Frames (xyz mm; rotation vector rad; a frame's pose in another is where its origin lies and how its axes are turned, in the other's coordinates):
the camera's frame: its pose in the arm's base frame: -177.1 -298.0 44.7 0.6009 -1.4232 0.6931
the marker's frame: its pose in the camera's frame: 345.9 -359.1 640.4 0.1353 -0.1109 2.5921
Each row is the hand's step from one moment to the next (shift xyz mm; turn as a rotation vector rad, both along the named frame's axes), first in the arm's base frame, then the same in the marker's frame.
Working: the arm's base frame: its pose in the marker's frame: 414.5 -124.5 -1046.7 -1.3970 -1.2495 2.1181

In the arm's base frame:
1: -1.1 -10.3 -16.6 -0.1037 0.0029 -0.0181
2: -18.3 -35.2 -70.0 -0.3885 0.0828 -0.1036
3: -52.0 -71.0 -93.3 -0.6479 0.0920 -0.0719
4: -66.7 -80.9 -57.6 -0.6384 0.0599 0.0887
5: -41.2 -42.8 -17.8 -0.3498 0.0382 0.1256
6: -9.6 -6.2 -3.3 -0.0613 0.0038 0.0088
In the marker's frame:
1: 12.8 13.3 6.5 0.0654 -0.0608 0.0558
2: 61.9 42.6 28.8 0.2897 -0.2512 0.1466
3: 90.9 52.4 73.7 0.3875 -0.4425 0.2957
4: 65.3 30.8 95.4 0.2390 -0.4971 0.3388
5: 26.5 6.1 55.7 0.0659 -0.3135 0.1923
6: 6.2 -1.1 10.1 0.0223 -0.0468 0.0341

